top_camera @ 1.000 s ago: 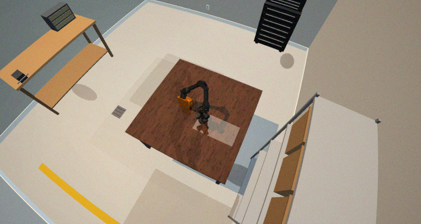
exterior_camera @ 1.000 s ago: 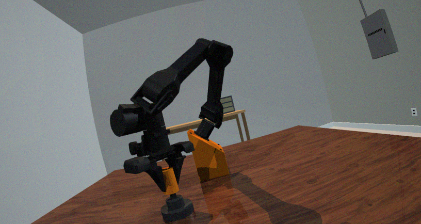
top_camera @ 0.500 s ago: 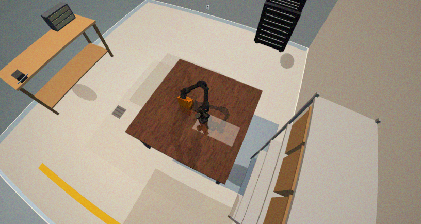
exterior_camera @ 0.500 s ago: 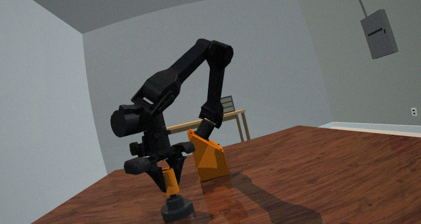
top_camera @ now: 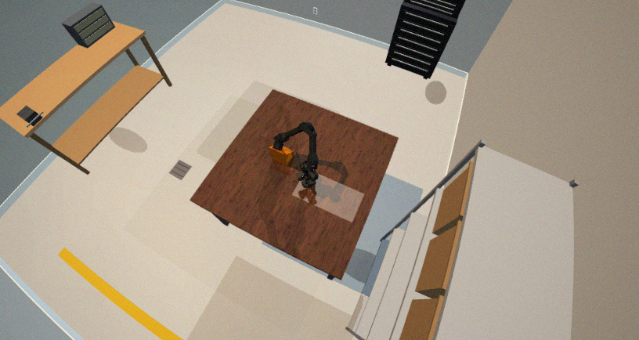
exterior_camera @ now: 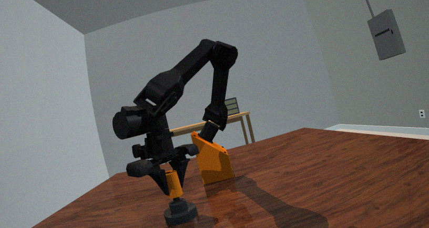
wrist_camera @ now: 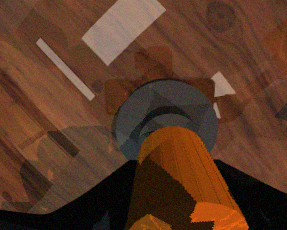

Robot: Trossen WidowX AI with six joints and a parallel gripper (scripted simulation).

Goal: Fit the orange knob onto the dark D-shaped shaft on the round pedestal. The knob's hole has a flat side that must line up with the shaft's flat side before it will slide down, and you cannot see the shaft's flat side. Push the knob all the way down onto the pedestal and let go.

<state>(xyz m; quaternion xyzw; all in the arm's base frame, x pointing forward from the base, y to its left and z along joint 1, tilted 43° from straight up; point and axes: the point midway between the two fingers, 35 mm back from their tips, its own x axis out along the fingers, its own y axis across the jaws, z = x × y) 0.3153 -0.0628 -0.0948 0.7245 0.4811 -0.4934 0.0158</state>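
My gripper tip is now 2 cm below the orange knob. The rest, counted from my gripper tip: dark pedestal: 4 cm below.
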